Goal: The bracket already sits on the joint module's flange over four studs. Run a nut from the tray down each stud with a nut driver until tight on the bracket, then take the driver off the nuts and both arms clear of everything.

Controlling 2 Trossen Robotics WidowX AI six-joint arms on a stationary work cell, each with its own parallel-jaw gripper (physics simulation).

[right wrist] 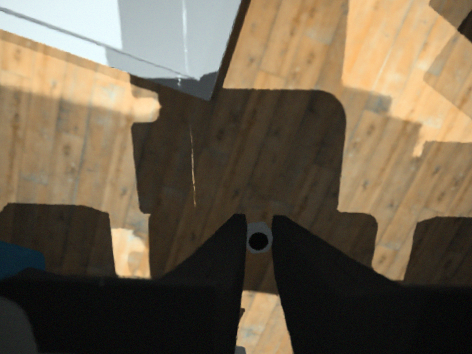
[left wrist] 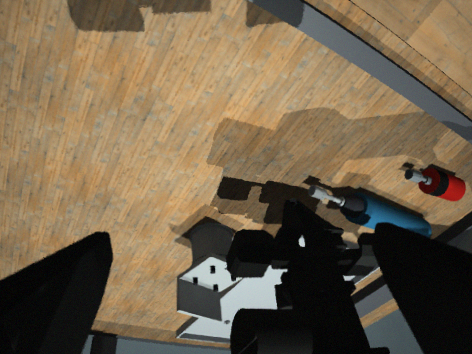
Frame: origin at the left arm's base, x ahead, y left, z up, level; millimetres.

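Seen in the pictures: left gripper, between the fingertips: (left wrist: 244, 241); right gripper, between the fingertips: (right wrist: 258, 226) (left wrist: 291, 202).
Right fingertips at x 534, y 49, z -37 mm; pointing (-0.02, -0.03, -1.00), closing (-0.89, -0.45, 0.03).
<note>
A point is followed by its place in that frame.
The dark joint module (left wrist: 212, 240) {y -46, x 473, z -9 mm} stands low in the left wrist view, with a pale plate (left wrist: 202, 274) {y -73, x 473, z 29 mm} and several black studs on top; a dark arm part hides its right edge. The pale tray (left wrist: 252, 297) {y -181, x 673, z -33 mm} (right wrist: 155, 30) {y 7, x 592, z -33 mm} is beside it, with a small nut (left wrist: 226, 321) {y -288, x 696, z -30 mm} showing. My left gripper is open and empty, above the module. My right gripper (right wrist: 258, 226) {y 49, x 534, z -37 mm} is shut on a grey nut (right wrist: 268, 245) {y 51, x 528, z -32 mm}, off the tray's corner and low over the table. A blue nut driver (left wrist: 395, 215) {y 132, x 650, z -7 mm} (right wrist: 20, 257) {y 85, x 599, z -19 mm} lies near my right gripper.
A red driver (left wrist: 456, 186) {y 217, x 677, z -8 mm} lies right of the blue one in the left wrist view. A grey frame rail (left wrist: 360, 52) {y 237, x 419, z -17 mm} runs along the table's upper right edge. The right arm (left wrist: 320, 295) {y 67, x 512, z 112 mm} covers part of the tray. Dark arm shadows fall across the wooden table.
</note>
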